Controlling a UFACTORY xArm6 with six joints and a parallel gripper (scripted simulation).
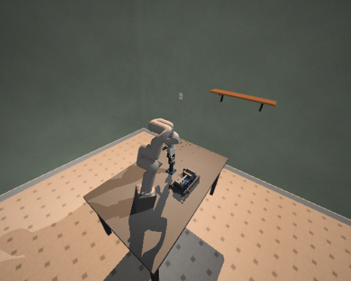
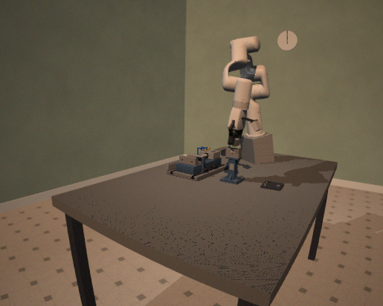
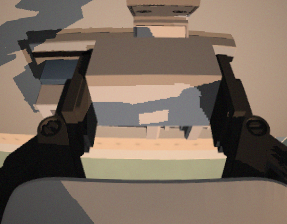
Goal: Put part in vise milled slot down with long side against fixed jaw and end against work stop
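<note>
The part is 20 mm below my hand. From my hand the other things lie so: air cylinder rod 200 mm to the right, 120 mm below, 70 mm behind; work stop 170 mm to the right, 110 mm below, 20 mm ahead; vise base rail 300 mm to the right, 160 mm below, 70 mm behind.
</note>
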